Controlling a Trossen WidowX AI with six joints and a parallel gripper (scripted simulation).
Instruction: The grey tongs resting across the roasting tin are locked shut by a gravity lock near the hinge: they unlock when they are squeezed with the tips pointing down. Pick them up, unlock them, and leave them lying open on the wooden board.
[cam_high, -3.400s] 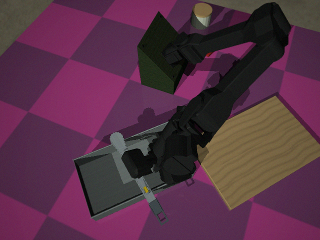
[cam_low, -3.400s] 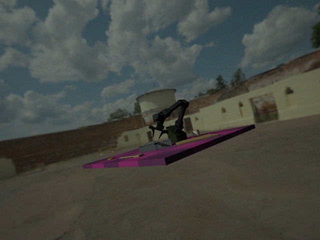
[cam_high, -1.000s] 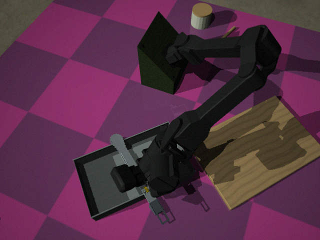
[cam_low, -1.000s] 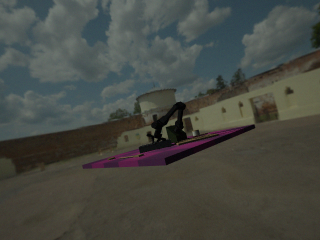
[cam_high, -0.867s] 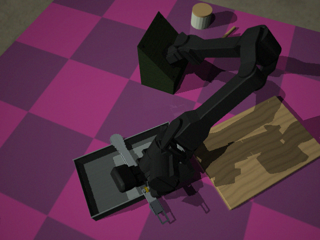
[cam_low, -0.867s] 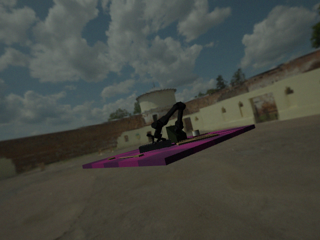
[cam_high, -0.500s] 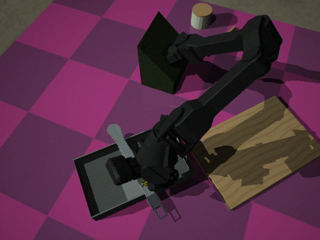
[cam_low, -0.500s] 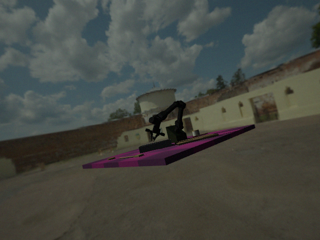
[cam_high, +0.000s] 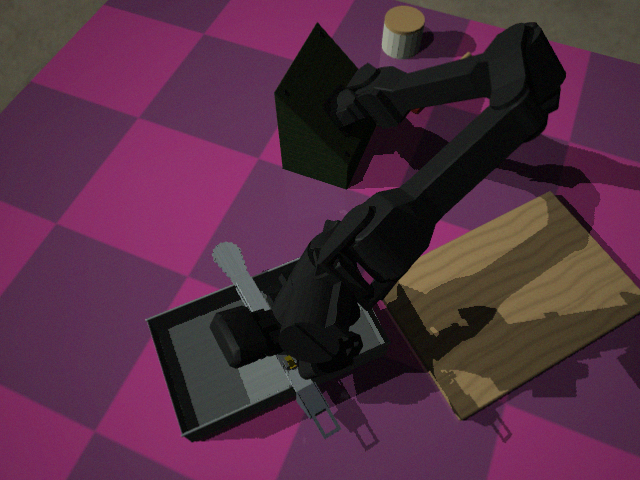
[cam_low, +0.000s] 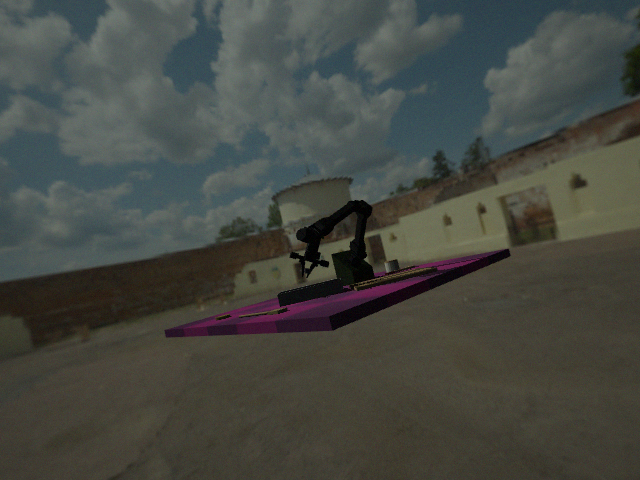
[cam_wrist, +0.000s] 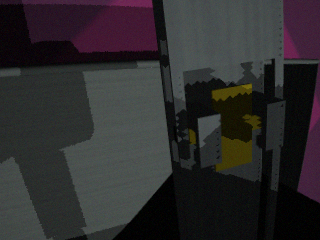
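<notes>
The yellow lock piece lies 40 mm to the left of my gripper tip and 30 mm above it. From my gripper tip the other things lie so: roasting tin: 70 mm below, 40 mm behind, 30 mm to the right; wooden board: 280 mm behind, 260 mm to the left, 90 mm below.
</notes>
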